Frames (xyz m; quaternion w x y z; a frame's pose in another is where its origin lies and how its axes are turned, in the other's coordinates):
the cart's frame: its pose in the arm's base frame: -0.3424 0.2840 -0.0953 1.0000 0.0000 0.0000 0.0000
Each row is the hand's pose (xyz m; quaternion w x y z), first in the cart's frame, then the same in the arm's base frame.
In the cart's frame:
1: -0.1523 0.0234 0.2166 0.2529 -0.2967 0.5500 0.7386
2: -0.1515 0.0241 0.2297 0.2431 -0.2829 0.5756 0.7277
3: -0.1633 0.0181 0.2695 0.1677 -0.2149 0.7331 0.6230
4: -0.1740 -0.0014 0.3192 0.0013 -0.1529 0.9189 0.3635
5: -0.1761 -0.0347 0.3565 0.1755 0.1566 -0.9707 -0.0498
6: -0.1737 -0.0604 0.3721 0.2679 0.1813 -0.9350 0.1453
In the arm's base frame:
1: -0.4947 0.3074 0.1213 0.2529 -0.2967 0.5500 0.7386
2: -0.4939 0.3081 0.1344 0.2431 -0.2829 0.5756 0.7277
3: -0.5057 0.3021 0.1742 0.1677 -0.2149 0.7331 0.6230
4: -0.5164 0.2826 0.2239 0.0013 -0.1529 0.9190 0.3635
5: -0.5185 0.2493 0.2612 0.1755 0.1566 -0.9707 -0.0498
6: -0.5161 0.2236 0.2768 0.2679 0.1813 -0.9350 0.1453

